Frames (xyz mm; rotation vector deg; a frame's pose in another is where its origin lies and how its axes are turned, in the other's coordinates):
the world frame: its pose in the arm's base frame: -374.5 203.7 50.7 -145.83 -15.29 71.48
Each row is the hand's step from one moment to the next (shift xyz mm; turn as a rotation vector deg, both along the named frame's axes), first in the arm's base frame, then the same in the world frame.
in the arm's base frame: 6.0 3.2 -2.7 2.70 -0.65 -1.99
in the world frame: 6.6 -1.9 -2.6 2.92 1.39 -1.10
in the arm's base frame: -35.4 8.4 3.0 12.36 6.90 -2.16
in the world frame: -21.3 -10.2 27.9 11.11 -5.30 -7.32
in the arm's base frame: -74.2 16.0 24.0 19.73 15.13 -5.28
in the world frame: -58.1 -25.9 47.8 20.29 -11.70 -9.88
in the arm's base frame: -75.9 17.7 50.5 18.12 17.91 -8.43
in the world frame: -78.3 -36.6 34.1 22.45 -13.30 -6.28
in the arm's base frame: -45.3 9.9 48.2 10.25 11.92 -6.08
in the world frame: -60.3 -27.4 9.7 14.19 -8.76 -2.47
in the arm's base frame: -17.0 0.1 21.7 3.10 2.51 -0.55
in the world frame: -26.3 -8.1 0.9 3.02 -2.06 -1.69
